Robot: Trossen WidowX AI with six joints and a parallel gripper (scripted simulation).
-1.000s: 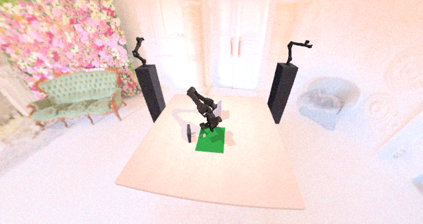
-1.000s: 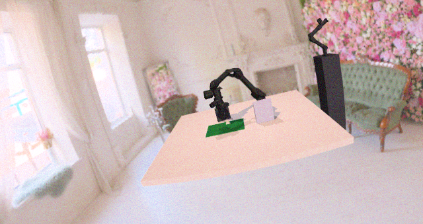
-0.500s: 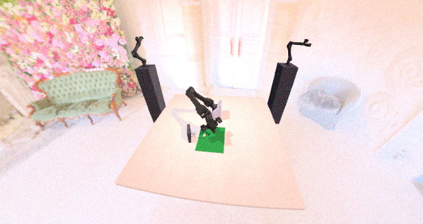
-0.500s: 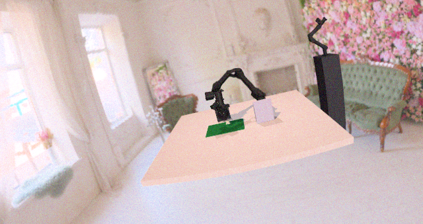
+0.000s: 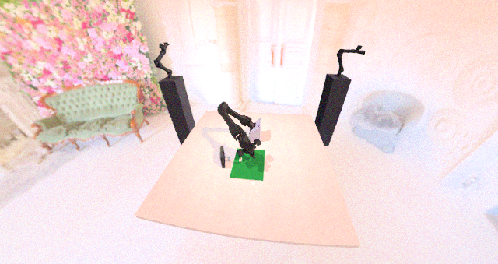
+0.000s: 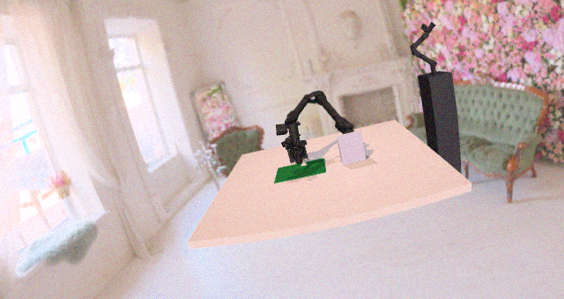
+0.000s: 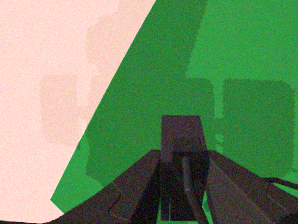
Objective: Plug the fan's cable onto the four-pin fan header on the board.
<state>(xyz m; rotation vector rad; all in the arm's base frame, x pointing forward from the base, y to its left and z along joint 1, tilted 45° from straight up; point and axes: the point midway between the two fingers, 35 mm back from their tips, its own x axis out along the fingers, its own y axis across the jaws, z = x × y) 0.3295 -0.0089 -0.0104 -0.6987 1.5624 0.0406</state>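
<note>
My gripper tip is now 30 mm to the left of the green board and 90 mm above it. Also, from my gripper tip: dark fan plug: 10 mm behind, 10 mm below; black fan: 220 mm to the right, 20 mm below.
</note>
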